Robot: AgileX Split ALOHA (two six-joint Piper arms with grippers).
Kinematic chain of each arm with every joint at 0, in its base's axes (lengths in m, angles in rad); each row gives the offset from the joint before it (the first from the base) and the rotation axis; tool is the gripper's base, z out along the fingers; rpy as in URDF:
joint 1: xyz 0 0 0.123 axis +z
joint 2: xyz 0 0 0 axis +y
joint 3: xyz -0.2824 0 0.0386 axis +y
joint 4: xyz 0.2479 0 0.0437 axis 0.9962 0 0.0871
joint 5: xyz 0 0 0 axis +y
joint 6: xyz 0.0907 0 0.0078 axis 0.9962 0 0.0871
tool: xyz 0 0 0 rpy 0 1.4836 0
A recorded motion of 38 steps. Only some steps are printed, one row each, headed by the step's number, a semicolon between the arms.
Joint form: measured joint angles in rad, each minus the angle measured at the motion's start. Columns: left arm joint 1, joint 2, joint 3, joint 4, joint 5, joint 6; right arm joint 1, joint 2, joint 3, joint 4, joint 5, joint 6.
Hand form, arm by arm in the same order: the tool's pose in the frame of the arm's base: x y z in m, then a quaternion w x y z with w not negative. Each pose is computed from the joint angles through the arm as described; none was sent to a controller.
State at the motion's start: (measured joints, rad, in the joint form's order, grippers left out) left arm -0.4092 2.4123 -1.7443 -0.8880 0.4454 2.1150; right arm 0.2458 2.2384 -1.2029 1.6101 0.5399 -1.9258
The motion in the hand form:
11: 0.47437 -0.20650 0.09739 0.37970 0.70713 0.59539 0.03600; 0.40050 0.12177 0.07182 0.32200 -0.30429 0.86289 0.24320
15: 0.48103 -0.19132 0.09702 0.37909 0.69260 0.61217 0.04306; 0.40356 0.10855 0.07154 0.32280 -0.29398 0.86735 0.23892
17: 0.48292 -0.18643 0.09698 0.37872 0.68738 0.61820 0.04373; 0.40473 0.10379 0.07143 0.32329 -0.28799 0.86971 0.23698
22: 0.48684 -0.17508 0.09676 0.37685 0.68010 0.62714 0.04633; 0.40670 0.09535 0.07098 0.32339 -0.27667 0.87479 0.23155
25: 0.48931 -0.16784 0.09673 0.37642 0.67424 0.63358 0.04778; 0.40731 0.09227 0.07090 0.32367 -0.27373 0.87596 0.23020
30: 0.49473 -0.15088 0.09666 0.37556 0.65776 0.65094 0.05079; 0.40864 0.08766 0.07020 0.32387 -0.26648 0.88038 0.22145
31: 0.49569 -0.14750 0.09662 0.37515 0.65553 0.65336 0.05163; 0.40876 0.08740 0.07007 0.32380 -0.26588 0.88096 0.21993
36: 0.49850 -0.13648 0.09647 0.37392 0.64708 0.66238 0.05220; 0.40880 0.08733 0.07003 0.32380 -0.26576 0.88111 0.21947
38: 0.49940 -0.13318 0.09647 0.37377 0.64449 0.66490 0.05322; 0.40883 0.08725 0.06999 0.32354 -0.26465 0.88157 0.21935
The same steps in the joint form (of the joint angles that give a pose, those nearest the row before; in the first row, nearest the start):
11: 0.0490 0.0026 0.0000 0.0098 -0.0659 -0.0040; -0.0672 -0.0082 -0.0011 -0.0134 0.0230 0.0185
15: 0.0796 0.0034 0.0000 0.0171 -0.0742 -0.0245; -0.1006 -0.0082 -0.0010 -0.0292 0.0272 0.0266
17: 0.0897 0.0034 0.0000 0.0190 -0.0742 -0.0334; -0.1122 -0.0082 -0.0010 -0.0316 0.0262 0.0311
22: 0.1132 0.0034 0.0000 0.0242 -0.0704 -0.0407; -0.1316 -0.0082 -0.0010 -0.0377 0.0192 0.0420
25: 0.1281 0.0034 0.0000 0.0242 -0.0692 -0.0450; -0.1391 -0.0082 -0.0010 -0.0402 0.0190 0.0438
30: 0.1625 0.0034 0.0000 0.0263 -0.0685 -0.0644; -0.1472 -0.0082 -0.0010 -0.0411 0.0015 0.0484
31: 0.1694 0.0034 0.0000 0.0271 -0.0676 -0.0656; -0.1472 -0.0082 -0.0010 -0.0411 -0.0020 0.0488
36: 0.1922 0.0034 0.0000 0.0271 -0.0618 -0.0717; -0.1472 -0.0082 -0.0010 -0.0410 -0.0030 0.0488
38: 0.1988 0.0034 0.0000 0.0272 -0.0618 -0.0730; -0.1472 -0.0082 -0.0010 -0.0411 -0.0040 0.0510

